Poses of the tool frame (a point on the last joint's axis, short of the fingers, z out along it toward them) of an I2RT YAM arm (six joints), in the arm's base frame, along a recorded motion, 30 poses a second.
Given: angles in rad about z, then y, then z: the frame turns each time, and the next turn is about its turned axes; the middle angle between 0 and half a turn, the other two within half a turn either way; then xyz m.
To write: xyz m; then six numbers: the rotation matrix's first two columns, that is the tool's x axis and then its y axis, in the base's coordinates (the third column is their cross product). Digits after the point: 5 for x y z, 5 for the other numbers.
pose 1, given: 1.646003, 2.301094, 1.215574, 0.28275, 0.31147, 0.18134
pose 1, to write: 0.28275, 0.31147, 0.18134, -0.91749, -0.30180, -0.25910, -0.39381, 0.59754, 0.69847
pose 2, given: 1.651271, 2.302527, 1.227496, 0.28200, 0.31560, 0.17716
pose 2, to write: 0.28200, 0.31560, 0.17716, -0.92052, -0.29987, -0.25043, -0.38608, 0.60008, 0.70060
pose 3, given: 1.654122, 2.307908, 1.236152, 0.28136, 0.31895, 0.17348
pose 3, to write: 0.28136, 0.31895, 0.17348, -0.92288, -0.29860, -0.24318, -0.38013, 0.60533, 0.69934
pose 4, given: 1.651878, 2.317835, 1.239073, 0.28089, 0.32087, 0.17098
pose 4, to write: 0.28089, 0.32087, 0.17098, -0.92445, -0.29713, -0.23895, -0.37663, 0.61394, 0.69370
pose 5, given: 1.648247, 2.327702, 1.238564, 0.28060, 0.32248, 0.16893
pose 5, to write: 0.28060, 0.32248, 0.16893, -0.92515, -0.29643, -0.23710, -0.37540, 0.62194, 0.68721
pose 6, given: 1.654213, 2.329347, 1.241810, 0.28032, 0.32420, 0.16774
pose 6, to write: 0.28032, 0.32420, 0.16774, -0.92456, -0.30032, -0.23451, -0.37620, 0.62180, 0.68691
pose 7, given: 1.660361, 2.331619, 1.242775, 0.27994, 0.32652, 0.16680
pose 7, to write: 0.27994, 0.32652, 0.16680, -0.92302, -0.30593, -0.23334, -0.37926, 0.62132, 0.68565
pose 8, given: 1.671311, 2.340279, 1.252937, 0.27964, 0.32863, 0.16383
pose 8, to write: 0.27964, 0.32863, 0.16383, -0.92329, -0.31167, -0.22448, -0.37728, 0.62621, 0.68229
